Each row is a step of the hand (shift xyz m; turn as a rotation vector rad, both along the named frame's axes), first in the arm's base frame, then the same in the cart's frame.
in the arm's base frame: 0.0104 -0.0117 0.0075 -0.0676 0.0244 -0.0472
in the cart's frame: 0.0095 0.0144 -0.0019 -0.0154 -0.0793 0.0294
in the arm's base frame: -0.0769 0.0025 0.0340 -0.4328 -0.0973 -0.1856
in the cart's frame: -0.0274 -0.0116 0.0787 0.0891 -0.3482 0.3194
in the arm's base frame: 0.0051 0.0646 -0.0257 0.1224 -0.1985 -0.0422
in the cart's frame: -0.0485 -0.0348 -0.0360 0.2167 0.0769 -0.0575
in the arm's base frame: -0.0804 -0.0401 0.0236 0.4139 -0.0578 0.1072
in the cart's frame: 0.0149 -0.0113 0.0910 0.0789 0.3127 -0.2866
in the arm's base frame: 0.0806 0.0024 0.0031 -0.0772 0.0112 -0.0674
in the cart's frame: 0.0096 0.0428 -0.0677 0.0027 -0.0975 0.0333
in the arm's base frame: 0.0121 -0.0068 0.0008 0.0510 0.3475 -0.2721
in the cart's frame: 0.0078 0.0085 -0.0077 -0.2070 -0.2855 -0.2703
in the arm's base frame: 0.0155 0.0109 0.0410 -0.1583 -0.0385 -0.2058
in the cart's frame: -0.0229 0.0390 0.0007 0.0870 -0.2404 0.0595
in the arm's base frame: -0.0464 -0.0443 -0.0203 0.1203 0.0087 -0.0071
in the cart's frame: 0.0406 -0.0292 0.0450 0.0140 0.0530 -0.1077
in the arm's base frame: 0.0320 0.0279 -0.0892 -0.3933 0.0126 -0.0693
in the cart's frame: 0.0131 -0.0643 -0.0738 -0.0485 -0.2597 0.2997
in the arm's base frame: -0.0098 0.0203 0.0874 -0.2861 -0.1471 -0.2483
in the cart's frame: -0.0529 0.0620 0.0387 0.1816 -0.3131 0.1847
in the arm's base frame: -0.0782 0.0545 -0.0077 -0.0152 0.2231 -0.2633
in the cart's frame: -0.0594 -0.0596 0.0454 -0.1073 -0.2807 -0.1704
